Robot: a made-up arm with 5 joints.
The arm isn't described. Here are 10 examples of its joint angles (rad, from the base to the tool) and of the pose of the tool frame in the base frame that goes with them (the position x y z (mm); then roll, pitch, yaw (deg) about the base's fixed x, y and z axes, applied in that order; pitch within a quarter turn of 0, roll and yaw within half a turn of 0).
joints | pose
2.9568 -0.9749 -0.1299 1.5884 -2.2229 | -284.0 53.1 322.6 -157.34 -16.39 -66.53
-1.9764 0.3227 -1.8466 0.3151 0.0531 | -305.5 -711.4 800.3 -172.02 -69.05 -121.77
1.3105 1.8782 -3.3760 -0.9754 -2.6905 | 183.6 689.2 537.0 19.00 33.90 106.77
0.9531 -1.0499 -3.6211 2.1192 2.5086 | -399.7 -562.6 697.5 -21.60 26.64 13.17
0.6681 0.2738 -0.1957 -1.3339 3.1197 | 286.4 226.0 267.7 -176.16 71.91 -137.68
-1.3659 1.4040 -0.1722 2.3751 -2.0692 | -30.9 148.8 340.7 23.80 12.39 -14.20
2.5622 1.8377 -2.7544 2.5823 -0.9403 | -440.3 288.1 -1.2 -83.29 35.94 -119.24
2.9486 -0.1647 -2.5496 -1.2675 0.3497 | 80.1 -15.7 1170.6 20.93 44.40 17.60
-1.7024 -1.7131 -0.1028 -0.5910 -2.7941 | -19.7 -148.9 823.8 17.10 39.07 -71.52
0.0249 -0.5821 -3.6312 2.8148 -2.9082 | -399.4 -9.9 891.5 126.96 73.43 127.23
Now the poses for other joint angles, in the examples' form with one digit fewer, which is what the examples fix.
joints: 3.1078 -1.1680 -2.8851 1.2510 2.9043
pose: 718 -24 945 -4.7 18.9 163.7
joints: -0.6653 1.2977 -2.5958 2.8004 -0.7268
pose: 483 -379 296 -95.9 48.2 47.5
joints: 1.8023 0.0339 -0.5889 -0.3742 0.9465
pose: -132 559 362 -132.6 -27.9 36.6
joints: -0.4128 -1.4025 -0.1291 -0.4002 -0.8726
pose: 268 -117 757 63.8 -37.0 82.9
